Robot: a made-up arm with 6 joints.
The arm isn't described. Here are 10 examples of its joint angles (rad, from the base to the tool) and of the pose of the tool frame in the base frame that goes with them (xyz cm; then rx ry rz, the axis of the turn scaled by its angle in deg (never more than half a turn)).
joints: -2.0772 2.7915 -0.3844 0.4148 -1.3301 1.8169
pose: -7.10 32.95 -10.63 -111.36 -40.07 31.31
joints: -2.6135 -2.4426 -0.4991 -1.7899 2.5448 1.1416
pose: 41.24 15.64 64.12 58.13 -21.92 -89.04
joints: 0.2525 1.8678 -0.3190 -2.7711 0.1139 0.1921
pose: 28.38 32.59 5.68 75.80 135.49 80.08
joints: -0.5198 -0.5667 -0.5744 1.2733 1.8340 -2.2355
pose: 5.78 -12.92 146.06 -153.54 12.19 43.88
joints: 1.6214 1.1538 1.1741 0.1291 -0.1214 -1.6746
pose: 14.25 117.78 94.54 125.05 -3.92 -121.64
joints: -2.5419 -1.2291 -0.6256 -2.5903 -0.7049 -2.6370
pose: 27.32 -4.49 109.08 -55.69 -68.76 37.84
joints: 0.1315 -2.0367 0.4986 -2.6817 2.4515 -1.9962
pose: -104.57 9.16 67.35 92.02 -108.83 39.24
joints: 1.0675 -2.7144 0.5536 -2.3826 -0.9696 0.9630
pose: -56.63 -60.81 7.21 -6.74 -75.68 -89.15
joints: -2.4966 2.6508 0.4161 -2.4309 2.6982 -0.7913
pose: 16.01 -10.43 -31.62 -95.03 -40.06 3.26
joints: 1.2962 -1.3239 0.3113 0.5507 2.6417 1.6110
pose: -4.14 -83.64 132.11 76.29 53.67 14.97
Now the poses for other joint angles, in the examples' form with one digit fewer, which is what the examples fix.
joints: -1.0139 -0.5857 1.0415 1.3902 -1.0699 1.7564
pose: -38.8 52.5 173.3 -55.6 -63.5 -19.1
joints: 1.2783 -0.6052 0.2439 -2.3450 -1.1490 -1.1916
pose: -17.3 9.6 151.2 18.4 87.1 -100.9
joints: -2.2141 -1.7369 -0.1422 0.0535 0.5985 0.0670
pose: 22.9 70.6 102.4 -27.8 -63.1 125.2
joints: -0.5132 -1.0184 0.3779 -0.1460 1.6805 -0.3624
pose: -51.7 4.5 151.3 -21.0 -9.4 -109.2
